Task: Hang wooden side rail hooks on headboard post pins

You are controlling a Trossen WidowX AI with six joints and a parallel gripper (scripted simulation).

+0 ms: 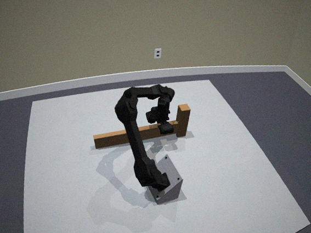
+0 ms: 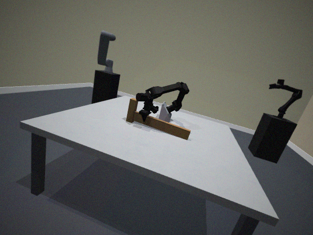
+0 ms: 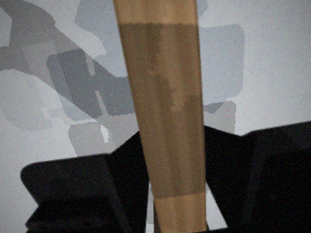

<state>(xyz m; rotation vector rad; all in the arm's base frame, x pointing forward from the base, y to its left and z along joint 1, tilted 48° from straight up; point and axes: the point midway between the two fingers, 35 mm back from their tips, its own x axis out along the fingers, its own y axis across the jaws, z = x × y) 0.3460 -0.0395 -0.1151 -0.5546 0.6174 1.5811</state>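
Right now my gripper tip is 110 mm to the left of the wooden headboard post and 50 mm below it.
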